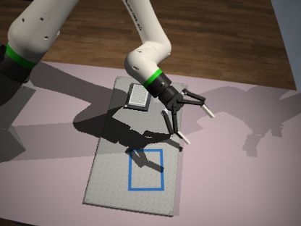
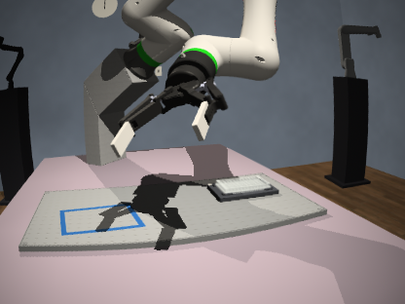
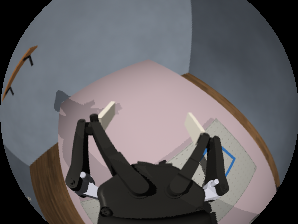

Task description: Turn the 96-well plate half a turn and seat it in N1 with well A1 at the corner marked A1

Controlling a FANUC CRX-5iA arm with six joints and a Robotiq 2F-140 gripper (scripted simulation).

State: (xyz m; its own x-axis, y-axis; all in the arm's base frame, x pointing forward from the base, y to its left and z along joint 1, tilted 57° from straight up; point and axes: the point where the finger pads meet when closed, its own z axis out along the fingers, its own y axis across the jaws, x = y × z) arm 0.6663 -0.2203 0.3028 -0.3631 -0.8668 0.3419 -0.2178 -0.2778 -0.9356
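Now: hand 32 cm past the white 96-well plate, 23 cm to the right of it and 18 cm above it. From my hand the other things lie so: dark plate nest N1: 32 cm behind, 23 cm to the left, 20 cm below.
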